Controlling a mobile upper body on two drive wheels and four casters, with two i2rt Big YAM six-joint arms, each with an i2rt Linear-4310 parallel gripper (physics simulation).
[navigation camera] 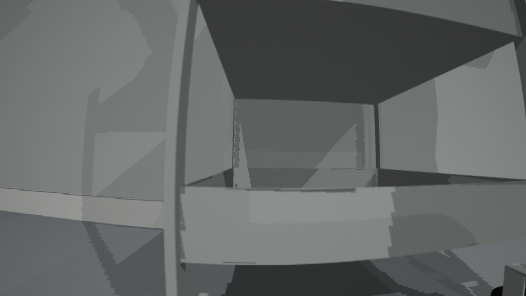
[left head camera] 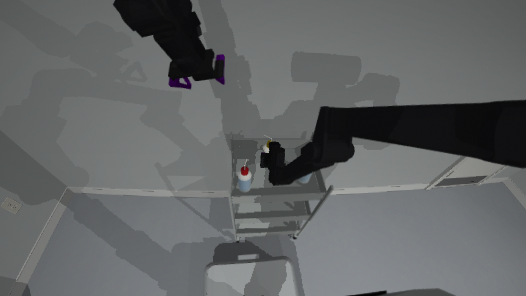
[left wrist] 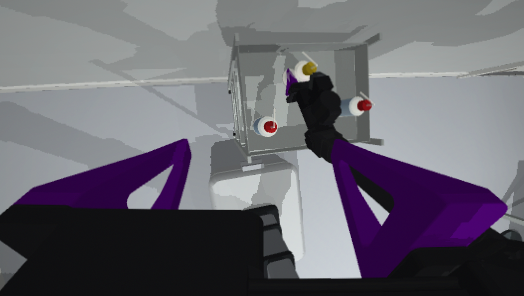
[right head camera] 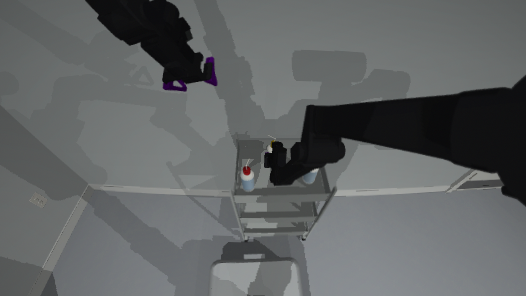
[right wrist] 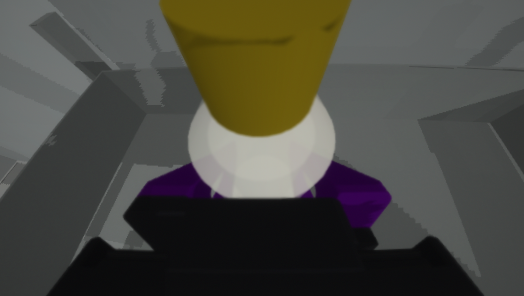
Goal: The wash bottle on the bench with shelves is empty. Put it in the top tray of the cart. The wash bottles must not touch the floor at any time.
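Places are measured from the left arm's base along level axes (x back, y right, z up), in millimetres.
Where they show: left gripper, fingertip midpoint: [left head camera: 207,84] [left wrist: 261,147] [right head camera: 201,86]; right gripper, fingertip midpoint: [left head camera: 266,152] [left wrist: 293,68] [right head camera: 271,153] [right wrist: 262,147].
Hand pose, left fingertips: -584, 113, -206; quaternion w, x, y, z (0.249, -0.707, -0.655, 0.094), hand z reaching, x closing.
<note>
After its pixels a point has its place, as x, y, z.
My right gripper [left head camera: 270,156] {-747, 339, -706} [right head camera: 274,156] {-747, 339, -706} [right wrist: 262,147] {-747, 339, -706} is shut on the empty white wash bottle with a yellow cap [left head camera: 269,143] [right head camera: 273,143] [left wrist: 309,69] [right wrist: 257,75]. The bottle is roughly upright, over or in the back part of the top tray of the grey cart [left head camera: 280,194] {-524, 384, -749} [right head camera: 285,196] {-485, 381, -689} [left wrist: 362,65] {-742, 590, -707} [right wrist: 45,175] {-711, 164, -693}; its base is hidden, so I cannot tell whether it touches the tray floor. My left gripper [left head camera: 202,81] {-585, 113, -206} [right head camera: 195,84] {-585, 113, -206} [left wrist: 261,147] {-585, 113, -206} is open and empty, high up and away from the cart. The bench with shelves does not show.
Two red-capped wash bottles with blue liquid stand in the top tray: one at the front left [left head camera: 244,180] {-548, 215, -645} [right head camera: 248,181] {-548, 223, -656} [left wrist: 267,126] {-580, 207, -603}, one at the right [left head camera: 303,177] {-582, 501, -703} [right head camera: 310,176] {-576, 508, -681} [left wrist: 356,106] {-605, 500, -629}, partly behind my right arm. A lower cart tray [navigation camera: 285,225] {-489, 249, -1243} fills the navigation view. A wall stands behind the cart.
</note>
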